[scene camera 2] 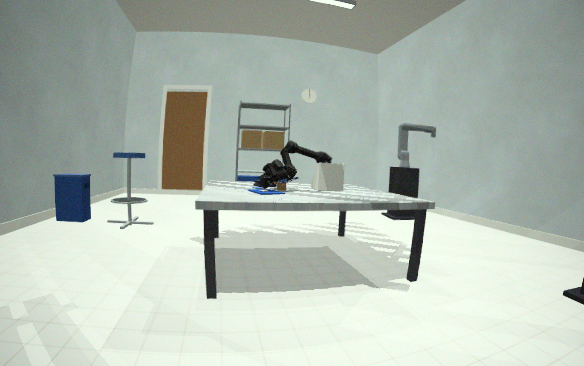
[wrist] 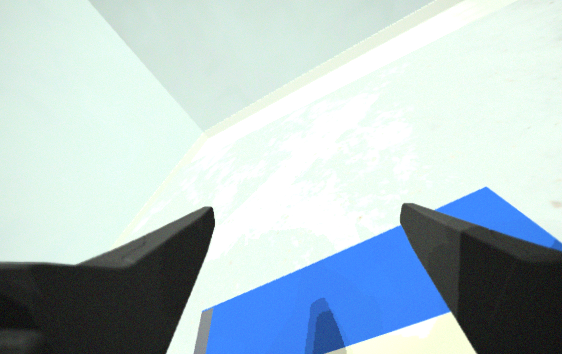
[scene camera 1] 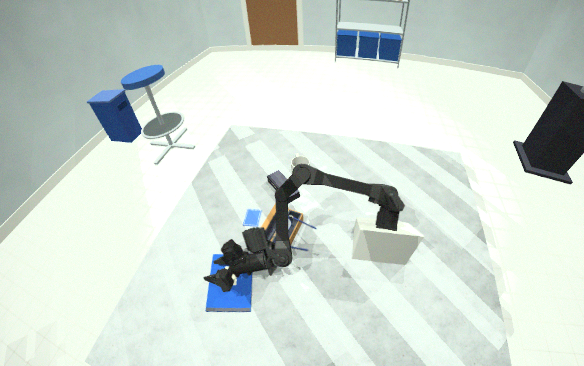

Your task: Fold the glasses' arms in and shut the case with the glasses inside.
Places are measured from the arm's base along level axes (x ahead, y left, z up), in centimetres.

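Pixels of known places: gripper, fingertip midpoint: [scene camera 2: 255,181] [wrist: 306,213] [scene camera 1: 208,270]; arm's base at its link origin: [scene camera 2: 328,169] [scene camera 1: 386,227].
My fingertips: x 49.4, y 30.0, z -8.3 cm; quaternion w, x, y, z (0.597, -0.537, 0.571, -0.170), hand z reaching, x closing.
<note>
Ahead of a thing's pixels: the offset from my fingertips to its top centre. "spot": to the spot under its first point.
The open case [scene camera 1: 269,220] [scene camera 2: 281,186], orange-brown with a dark inside, stands on the table, partly hidden behind my arm. The glasses [scene camera 1: 306,224] lie at the case, with two thin blue arms stretched out past its right side in scene camera 1; their front is mostly hidden. My gripper [scene camera 1: 212,269] [wrist: 306,213] is open with nothing between its fingers. It is tilted and points away from the case, above a blue book. The case and the glasses do not show in the wrist view.
The blue book {dy -1.0, dx -6.0, dz -5.6 cm} [scene camera 1: 230,298] [scene camera 2: 266,191] [wrist: 360,270] lies under my fingers. A light blue card {dy -27.9, dx -0.6, dz -5.9 cm} [scene camera 1: 252,217] lies left of the case. A dark box {dy -46.2, dx -5.9, dz -2.9 cm} [scene camera 1: 276,179] and a pale mug {spot: dy -59.1, dx -9.0, dz -0.8 cm} [scene camera 1: 300,161] are behind it. A big beige block [scene camera 1: 385,248] [scene camera 2: 328,178] stands right, by my arm's base.
</note>
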